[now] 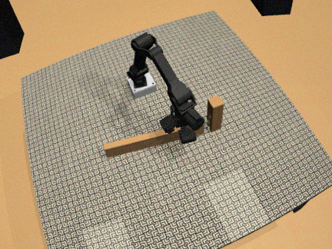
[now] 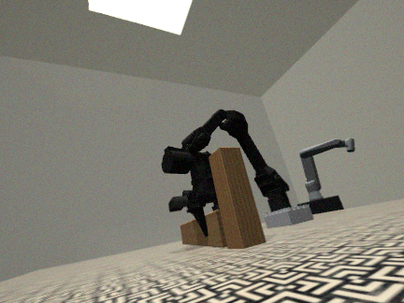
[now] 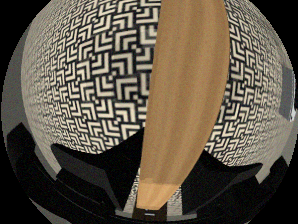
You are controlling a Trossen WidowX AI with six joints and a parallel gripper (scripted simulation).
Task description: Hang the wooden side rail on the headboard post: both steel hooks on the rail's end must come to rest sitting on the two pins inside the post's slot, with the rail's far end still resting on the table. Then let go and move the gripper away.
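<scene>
Right now my gripper tip is 140 mm to the right of the headboard post, 60 mm below it and 20 mm past it.
</scene>
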